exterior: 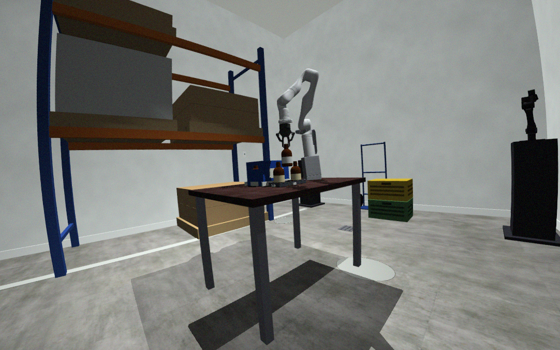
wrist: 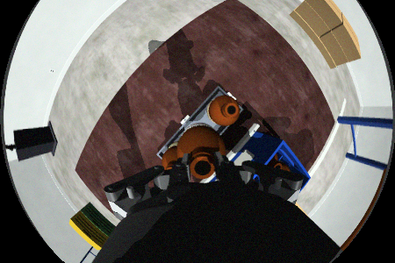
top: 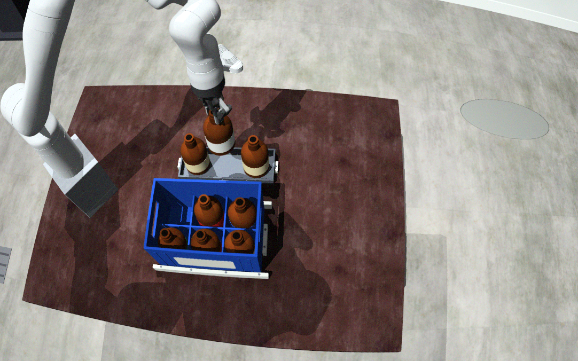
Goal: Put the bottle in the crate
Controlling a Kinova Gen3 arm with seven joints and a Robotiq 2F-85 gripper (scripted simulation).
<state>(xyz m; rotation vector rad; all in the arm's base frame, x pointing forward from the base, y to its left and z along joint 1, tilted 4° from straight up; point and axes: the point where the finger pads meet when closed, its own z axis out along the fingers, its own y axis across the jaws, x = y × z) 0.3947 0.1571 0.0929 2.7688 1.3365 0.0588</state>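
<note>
Right now the brown bottle is 7 cm below my hand. Also, from my hand: grey tray (26 cm below); then crate (1 cm ahead, 22 cm to the right, 19 cm below).
</note>
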